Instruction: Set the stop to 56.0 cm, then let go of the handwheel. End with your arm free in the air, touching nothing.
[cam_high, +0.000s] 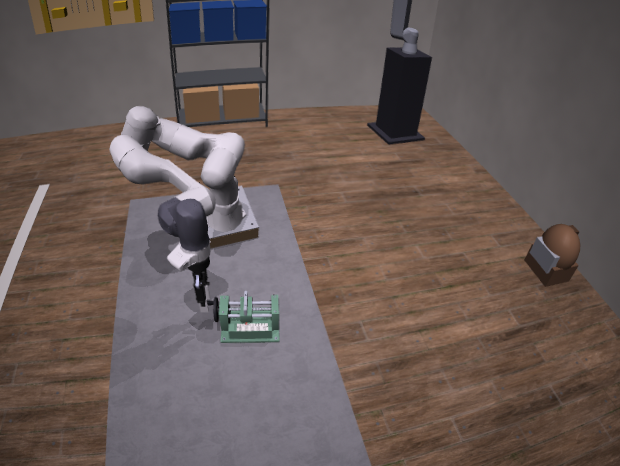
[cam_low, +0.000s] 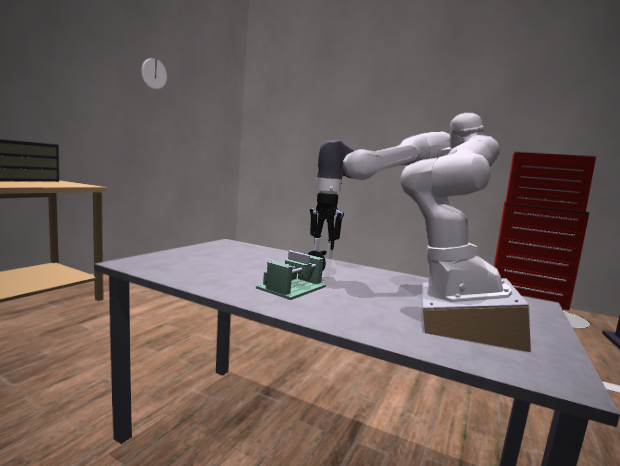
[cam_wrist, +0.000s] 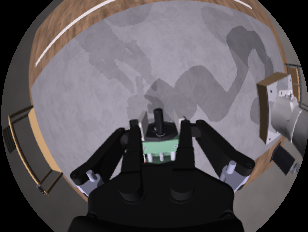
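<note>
Right now my hand is 30 mm above the black handwheel, 20 mm to the right of it and 10 mm short of it. Round my hand: stop carriage 130 mm to the left, 60 mm ahead, 30 mm below.
</note>
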